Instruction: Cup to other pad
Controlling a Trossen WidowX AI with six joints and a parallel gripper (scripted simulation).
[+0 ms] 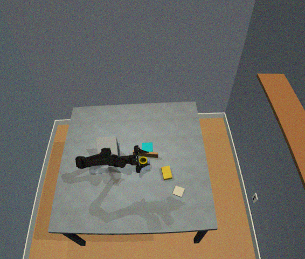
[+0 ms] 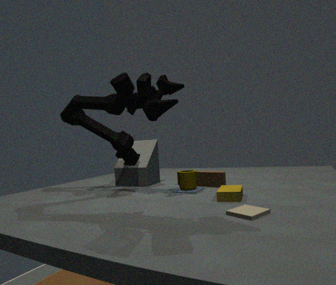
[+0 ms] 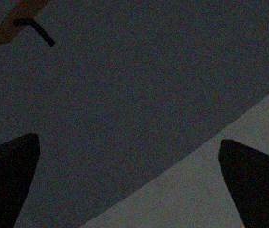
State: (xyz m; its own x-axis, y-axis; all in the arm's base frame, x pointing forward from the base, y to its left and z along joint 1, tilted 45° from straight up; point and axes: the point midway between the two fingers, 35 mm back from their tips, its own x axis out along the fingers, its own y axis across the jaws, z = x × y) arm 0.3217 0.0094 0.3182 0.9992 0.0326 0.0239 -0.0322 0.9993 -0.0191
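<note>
The yellow cup lies 60 mm behind my gripper tip, 140 mm to the left of it and 310 mm below it. From my gripper tip the other things lie so: light blue pad: 60 mm behind, 140 mm to the left, 350 mm below; yellow block: 130 mm ahead, 40 mm to the left, 330 mm below; brown bar: 40 mm behind, 230 mm to the left, 320 mm below.
</note>
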